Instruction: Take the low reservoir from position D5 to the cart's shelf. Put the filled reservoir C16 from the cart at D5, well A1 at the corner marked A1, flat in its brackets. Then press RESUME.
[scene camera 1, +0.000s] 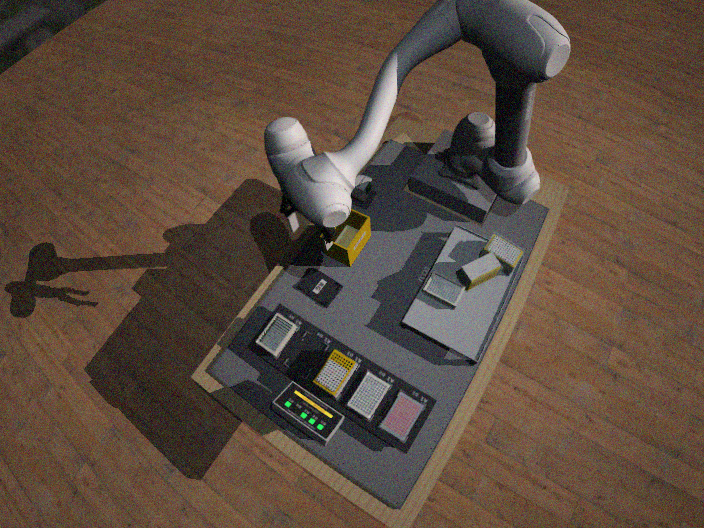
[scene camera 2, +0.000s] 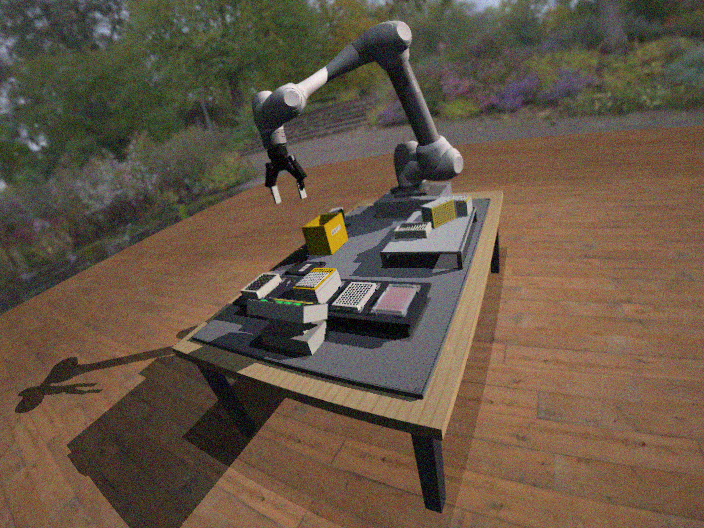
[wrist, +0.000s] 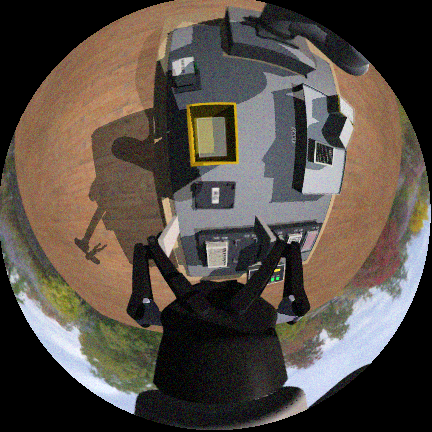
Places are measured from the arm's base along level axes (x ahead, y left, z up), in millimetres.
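Where they show: gripper, between the fingertips: (scene camera 1: 311, 237) (scene camera 2: 290, 200) (wrist: 216, 223); arm's base, origin of its link: (scene camera 1: 464, 168) (scene camera 2: 413, 191).
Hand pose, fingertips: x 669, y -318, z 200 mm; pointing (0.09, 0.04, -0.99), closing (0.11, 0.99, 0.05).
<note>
Things, the pixels of their top centre, and the offset from my fingertips. "*": a spot on its surface instead.
- light reservoir with ridges, centre of its top: (scene camera 1: 275, 333) (scene camera 2: 260, 282) (wrist: 216, 257) 292 mm ahead, 15 mm right, 197 mm down
- ridged reservoir, centre of its top: (scene camera 1: 444, 288) (scene camera 2: 412, 226) (wrist: 324, 153) 107 mm back, 433 mm left, 188 mm down
- grey cart shelf, a spot on its surface: (scene camera 1: 454, 335) * 25 mm ahead, 527 mm left, 219 mm down
- control panel, a spot on its surface: (scene camera 2: 284, 311) * 509 mm ahead, 254 mm left, 151 mm down
- tip rack, centre of its top: (scene camera 1: 504, 249) (scene camera 2: 454, 196) (wrist: 347, 109) 322 mm back, 576 mm left, 148 mm down
- yellow-white rack, centre of its top: (scene camera 2: 314, 276) (scene camera 1: 334, 371) 314 mm ahead, 232 mm left, 163 mm down
- white plate, centre of its top: (scene camera 2: 354, 293) (scene camera 1: 368, 395) (wrist: 291, 245) 326 mm ahead, 356 mm left, 214 mm down
- pink plate, centre of its top: (scene camera 2: 395, 296) (scene camera 1: 402, 416) (wrist: 309, 241) 337 mm ahead, 479 mm left, 214 mm down
- yellow bin, centre of its top: (wrist: 212, 132) (scene camera 1: 345, 226) (scene camera 2: 321, 219) 157 mm back, 20 mm left, 144 mm down
- black pad, a spot on its surface: (wrist: 214, 195) * 52 mm ahead, 7 mm left, 271 mm down
My gripper (scene camera 1: 311, 231) (scene camera 2: 289, 194) (wrist: 216, 223) is open and empty, high above the table on the waste bin's side. A light reservoir with ridges (scene camera 1: 277, 335) (scene camera 2: 261, 285) (wrist: 217, 254) sits in the end position of the black deck; the position labels are too small to read. Another ridged reservoir (scene camera 1: 443, 288) (scene camera 2: 413, 229) (wrist: 323, 153) lies on the grey cart shelf (scene camera 1: 454, 335) (scene camera 2: 420, 244) (wrist: 325, 182). Its C16 mark and liquid cannot be made out. The control panel (scene camera 1: 301, 406) (scene camera 2: 284, 311), with a yellow bar and green lights, stands beside the deck; RESUME is not readable.
A yellow-sided box (scene camera 1: 480, 268) (scene camera 2: 443, 213) lies tilted beside a tip rack (scene camera 1: 504, 250) on the cart. The deck also holds a yellow-white rack (scene camera 1: 336, 372), a white plate (scene camera 1: 369, 395) and a pink plate (scene camera 1: 402, 416). A yellow bin (scene camera 1: 361, 241) (scene camera 2: 326, 234) stands near a black pad (wrist: 214, 195).
</note>
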